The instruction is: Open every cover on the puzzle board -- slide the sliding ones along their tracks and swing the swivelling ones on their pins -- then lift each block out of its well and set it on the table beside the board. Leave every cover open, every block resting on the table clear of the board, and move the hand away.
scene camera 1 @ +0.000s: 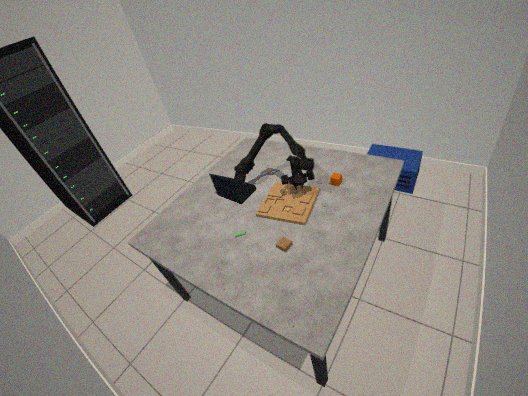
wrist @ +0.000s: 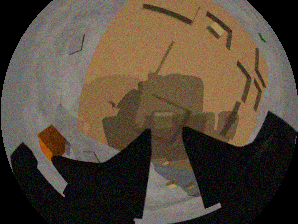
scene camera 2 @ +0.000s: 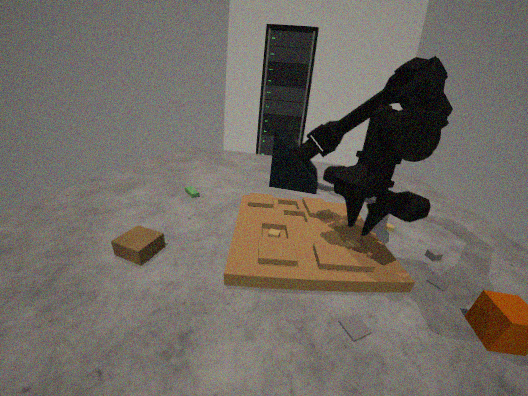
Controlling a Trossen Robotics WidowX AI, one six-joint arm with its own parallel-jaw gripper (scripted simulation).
Observation:
The pictures show: the gripper and a tan puzzle board.
The gripper shows as well in the wrist view.

